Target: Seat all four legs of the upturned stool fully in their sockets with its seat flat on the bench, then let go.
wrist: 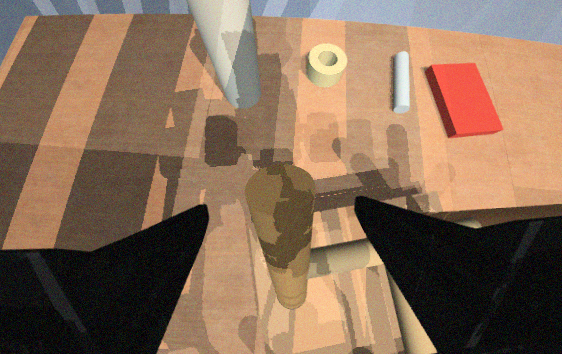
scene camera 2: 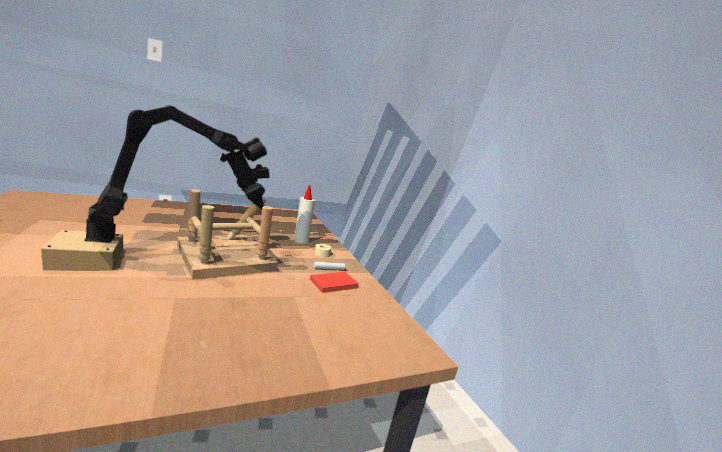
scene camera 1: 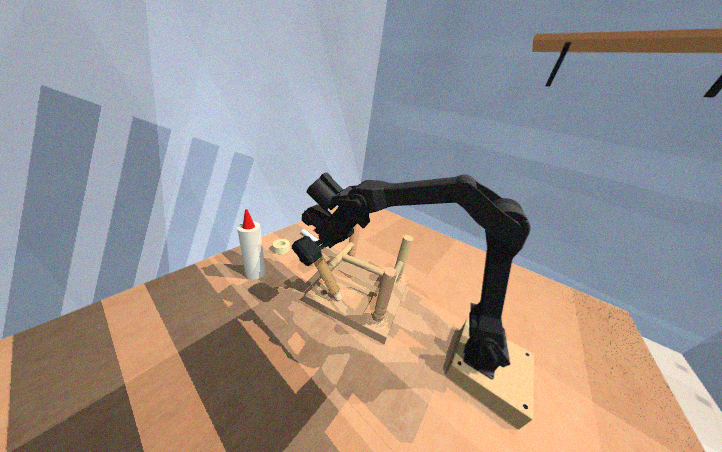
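Where they show: gripper, fingertip midpoint: [wrist: 282, 207] [scene camera 2: 260, 205]; arm's base, link origin: [scene camera 2: 99, 238] [scene camera 1: 479, 359].
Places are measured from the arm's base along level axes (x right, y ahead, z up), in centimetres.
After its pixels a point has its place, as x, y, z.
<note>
The upturned stool's seat [scene camera 1: 346, 318] @(-10.5, 32.4, -2.9) [scene camera 2: 234, 270] @(15.1, 37.0, -3.8) lies flat on the bench. One leg [scene camera 1: 327, 277] @(-9.2, 41.4, 5.6) [scene camera 2: 246, 219] @(-5.2, 42.6, 6.3) [wrist: 282, 225] @(-9.1, 46.6, 14.0) leans outward, its pale lower end showing at the seat. The other legs, one near the arm base [scene camera 1: 386, 295] and another in scene camera 2 [scene camera 2: 265, 234] @(11.0, 46.1, 6.8), stand about upright; their seating depth is unclear. Stretchers [scene camera 1: 362, 263] @(1.3, 36.8, 7.0) [scene camera 2: 229, 226] @(3.1, 36.0, 6.3) [wrist: 340, 259] @(-4.5, 43.9, 7.1) run between the legs. My gripper [scene camera 1: 311, 253] @(-9.0, 47.6, 10.7) [scene camera 2: 260, 203] @(-9.0, 47.6, 10.7) [wrist: 282, 207] @(-9.0, 47.6, 10.7) is open at the leaning leg's top. In the wrist view its fingers stand either side of that leg, with gaps.
A glue bottle [scene camera 1: 251, 253] @(-17.0, 65.2, 5.3) [scene camera 2: 304, 221] @(-12.4, 66.7, 4.1) [wrist: 240, 65] @(-14.0, 64.9, 3.2) stands beyond the leaning leg. A tape ring [scene camera 2: 322, 254] @(1.4, 71.0, -4.4) [wrist: 325, 78] @(-1.8, 69.1, -3.3), a pale rod [scene camera 2: 329, 265] @(12.7, 69.5, -3.7) [wrist: 401, 82] @(11.0, 69.0, -3.4) and a red block [scene camera 2: 334, 281] @(24.5, 66.8, -3.8) [wrist: 465, 100] @(22.4, 66.6, -3.8) lie near the bench edge.
</note>
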